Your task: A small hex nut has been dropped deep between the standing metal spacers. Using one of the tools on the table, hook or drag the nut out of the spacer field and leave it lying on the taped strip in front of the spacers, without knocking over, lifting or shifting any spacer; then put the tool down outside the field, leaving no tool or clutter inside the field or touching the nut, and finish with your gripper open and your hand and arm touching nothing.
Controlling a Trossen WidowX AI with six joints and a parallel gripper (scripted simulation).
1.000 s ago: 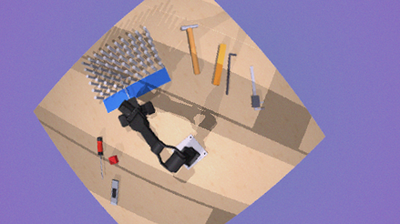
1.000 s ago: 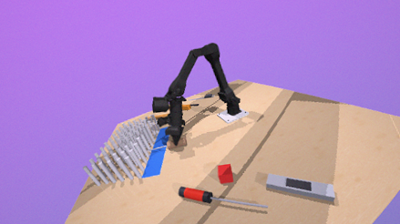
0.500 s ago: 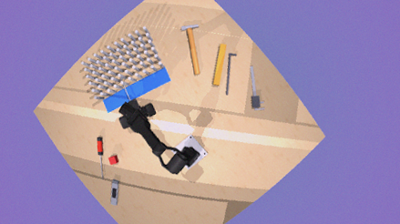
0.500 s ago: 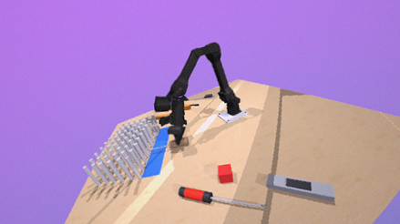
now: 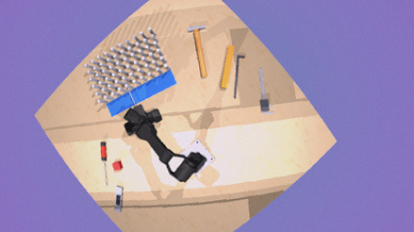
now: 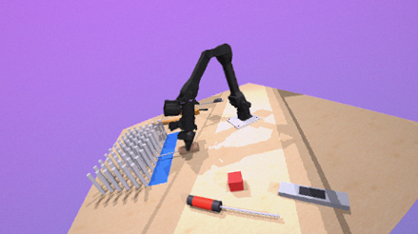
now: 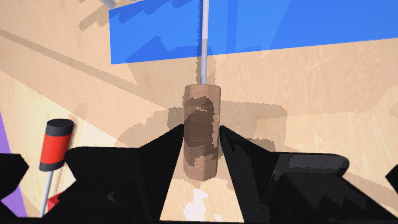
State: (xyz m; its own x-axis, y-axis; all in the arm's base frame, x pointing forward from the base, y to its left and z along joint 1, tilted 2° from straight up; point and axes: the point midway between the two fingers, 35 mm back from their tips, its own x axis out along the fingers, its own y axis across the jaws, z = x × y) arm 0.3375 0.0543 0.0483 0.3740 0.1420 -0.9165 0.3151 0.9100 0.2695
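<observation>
The thin metal rod tool lies 10 cm ahead of my gripper tip and 4 cm to the right of it. The rest, counted from my gripper tip: red cube (28 cm to the left, 7 cm behind); then flat grey bar (44 cm to the left, 21 cm behind); then blue taped strip (10 cm ahead, 8 cm to the right, 2 cm below).
</observation>
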